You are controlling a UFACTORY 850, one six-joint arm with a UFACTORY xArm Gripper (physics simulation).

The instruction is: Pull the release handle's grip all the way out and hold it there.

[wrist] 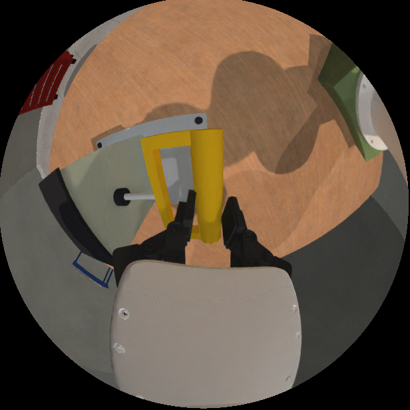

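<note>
The release handle's yellow grip (207, 180) is a thick upright bar with a yellow frame on its left side, near the middle of the wrist view. A thin silver rod (140, 197) runs from the frame to a black collar (121, 197) on the pale green housing (95, 172). My gripper (209, 204) is shut on the lower part of the yellow bar, one black finger on each side of it. The left finger passes through the opening between the bar and the frame. A stretch of the rod shows between the collar and the frame.
A grey mounting plate (165, 126) with black bolts lies behind the handle on the wooden table (165, 55). A black curved part (75, 215) edges the housing at the left. A green block (345, 100) stands at the right. A red slatted object (47, 85) is at the far left.
</note>
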